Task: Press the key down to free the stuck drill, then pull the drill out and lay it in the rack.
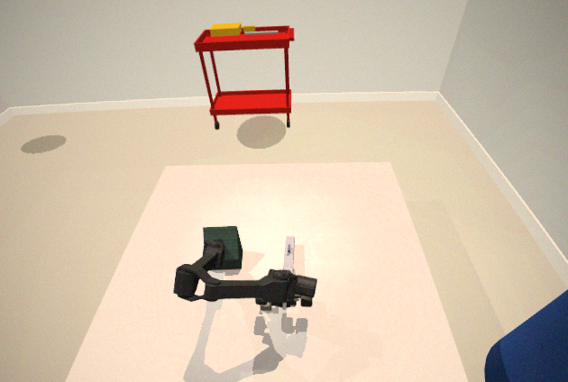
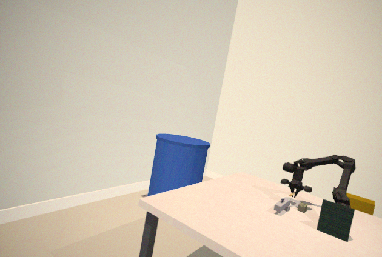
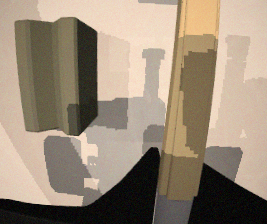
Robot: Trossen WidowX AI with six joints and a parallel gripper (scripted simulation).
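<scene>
My gripper tip is 10 mm short of the tan drill, 40 mm to the right of it and 30 mm below it. Round my gripper tip: dark blue key: 40 mm ahead, 230 mm to the left; then olive rack: 60 mm behind, 50 mm to the left, 30 mm below; then grey block: 40 mm ahead, 200 mm to the left, 10 mm below.
</scene>
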